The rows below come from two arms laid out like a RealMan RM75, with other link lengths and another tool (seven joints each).
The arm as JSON. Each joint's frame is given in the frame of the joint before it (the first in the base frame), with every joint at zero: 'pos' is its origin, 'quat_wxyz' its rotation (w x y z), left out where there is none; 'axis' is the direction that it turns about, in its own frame. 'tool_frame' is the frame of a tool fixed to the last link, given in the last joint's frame.
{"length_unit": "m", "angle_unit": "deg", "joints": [
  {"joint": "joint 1", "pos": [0.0, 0.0, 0.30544], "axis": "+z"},
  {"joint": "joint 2", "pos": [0.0, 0.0, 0.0], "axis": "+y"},
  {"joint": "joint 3", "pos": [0.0, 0.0, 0.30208], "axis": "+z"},
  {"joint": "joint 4", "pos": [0.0, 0.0, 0.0], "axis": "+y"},
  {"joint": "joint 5", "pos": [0.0, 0.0, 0.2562], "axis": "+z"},
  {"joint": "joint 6", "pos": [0.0, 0.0, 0.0], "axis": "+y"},
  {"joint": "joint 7", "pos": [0.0, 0.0, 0.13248], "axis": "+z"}
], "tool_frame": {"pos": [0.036, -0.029, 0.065], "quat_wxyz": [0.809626, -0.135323, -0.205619, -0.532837]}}
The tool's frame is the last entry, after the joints.
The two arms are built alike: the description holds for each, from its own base.
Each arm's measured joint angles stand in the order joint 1, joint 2, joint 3, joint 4, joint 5, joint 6, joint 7.
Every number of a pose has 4 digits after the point. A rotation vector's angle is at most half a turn.
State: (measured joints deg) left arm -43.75 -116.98 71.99 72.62 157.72 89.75 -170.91; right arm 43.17 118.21 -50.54 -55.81 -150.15 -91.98 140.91
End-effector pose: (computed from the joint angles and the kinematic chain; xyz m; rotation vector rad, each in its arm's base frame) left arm -0.2150 0.5269 0.0623 -1.1722 -2.6990 0.2103; right arm 0.3146 0.4413 0.0335 -3.0360 -0.2469 0.3431
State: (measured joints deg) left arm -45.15 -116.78 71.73 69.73 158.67 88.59 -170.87; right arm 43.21 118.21 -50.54 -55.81 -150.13 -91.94 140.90
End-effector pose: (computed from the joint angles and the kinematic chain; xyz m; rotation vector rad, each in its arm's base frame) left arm -0.2186 0.5332 0.0595 -1.1530 -2.6920 0.2202; right arm 0.3142 0.4416 0.0335 -3.0353 -0.2487 0.3434
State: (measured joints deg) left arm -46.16 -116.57 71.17 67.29 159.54 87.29 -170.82; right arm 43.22 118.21 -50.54 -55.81 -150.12 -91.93 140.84
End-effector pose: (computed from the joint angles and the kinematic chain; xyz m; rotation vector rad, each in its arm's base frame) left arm -0.2234 0.5390 0.0592 -1.1334 -2.6879 0.2158; right arm 0.3141 0.4418 0.0335 -3.0354 -0.2506 0.3435
